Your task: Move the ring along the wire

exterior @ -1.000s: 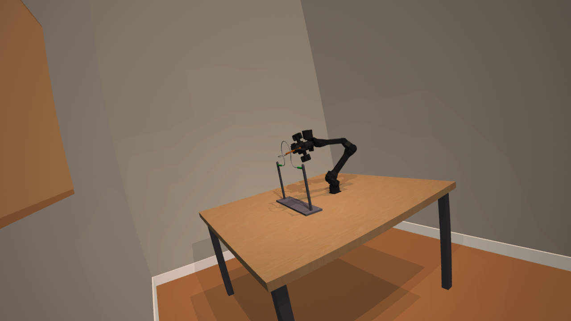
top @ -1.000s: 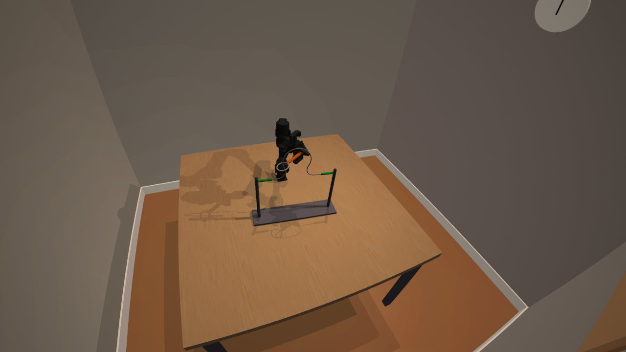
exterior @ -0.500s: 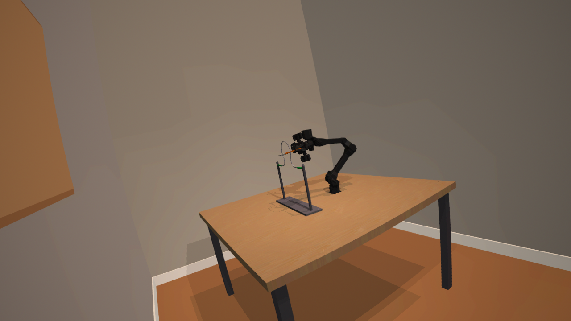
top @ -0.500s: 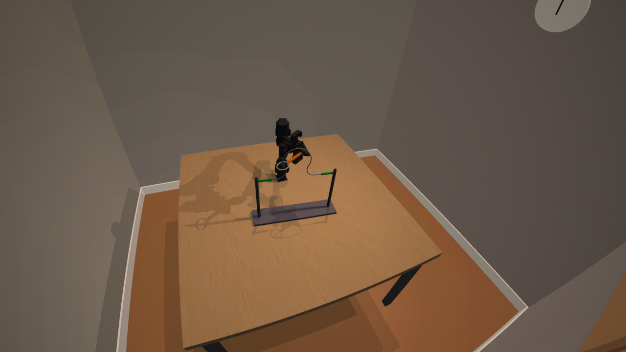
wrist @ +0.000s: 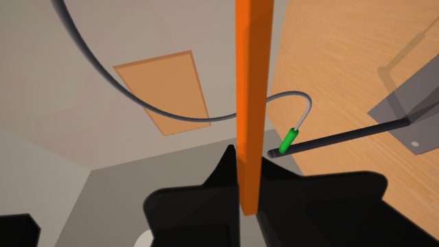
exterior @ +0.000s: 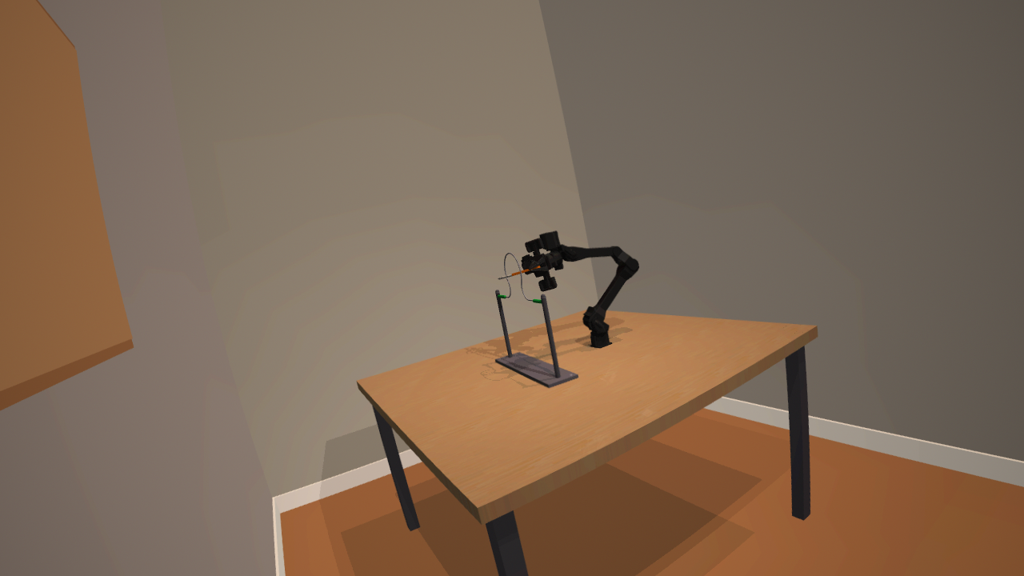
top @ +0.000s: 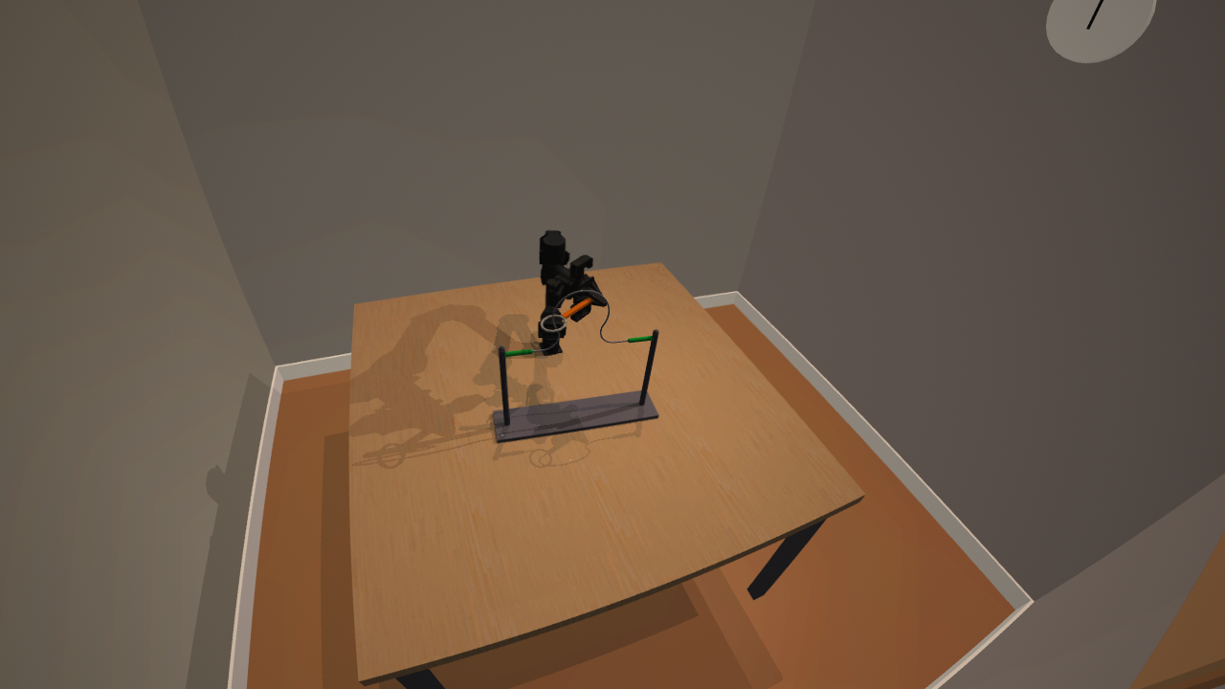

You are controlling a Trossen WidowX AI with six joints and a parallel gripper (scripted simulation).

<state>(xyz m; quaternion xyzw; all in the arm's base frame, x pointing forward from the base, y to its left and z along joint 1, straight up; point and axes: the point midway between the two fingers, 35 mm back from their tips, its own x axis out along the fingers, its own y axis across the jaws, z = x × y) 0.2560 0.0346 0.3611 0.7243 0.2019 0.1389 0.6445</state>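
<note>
My gripper tip is now 100 mm to the left of the ring with orange handle and 10 mm above it.
</note>
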